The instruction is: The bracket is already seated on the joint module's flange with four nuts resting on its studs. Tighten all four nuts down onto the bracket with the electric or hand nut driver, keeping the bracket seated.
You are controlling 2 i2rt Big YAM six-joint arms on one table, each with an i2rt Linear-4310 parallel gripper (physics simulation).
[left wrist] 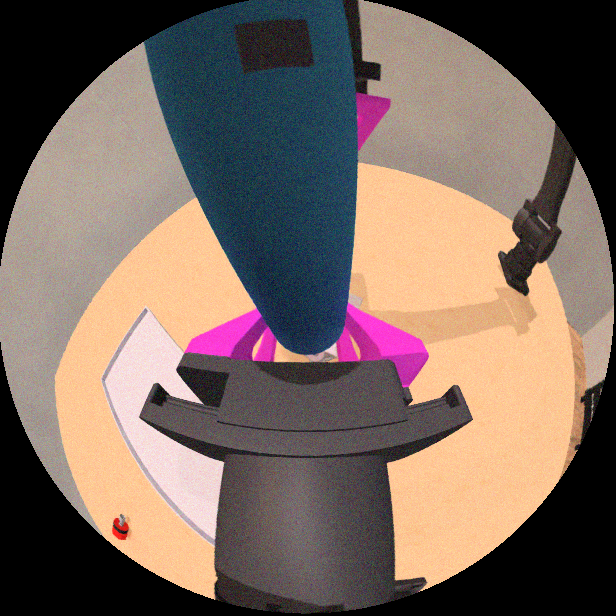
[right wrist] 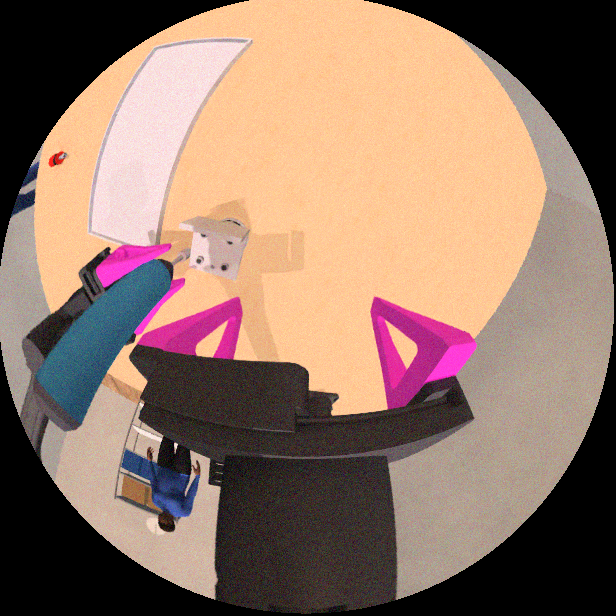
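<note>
My left gripper (left wrist: 310,344), with magenta fingers, is shut on the teal electric nut driver (left wrist: 270,172), which fills the upper middle of the left wrist view and hides what lies under its tip. In the right wrist view the driver (right wrist: 97,344) comes in from the left, and its metal tip touches the left side of the pale bracket on the joint module (right wrist: 218,247). Small dark spots show on the bracket's face; I cannot make out the nuts. My right gripper (right wrist: 321,344) is open and empty, above the table, near and to the right of the bracket.
A white mat (left wrist: 155,425) lies on the tan table left of the bracket; it also shows in the right wrist view (right wrist: 155,137). A small red hand nut driver (left wrist: 120,526) stands beyond the mat. The right arm (left wrist: 540,229) shows at the right.
</note>
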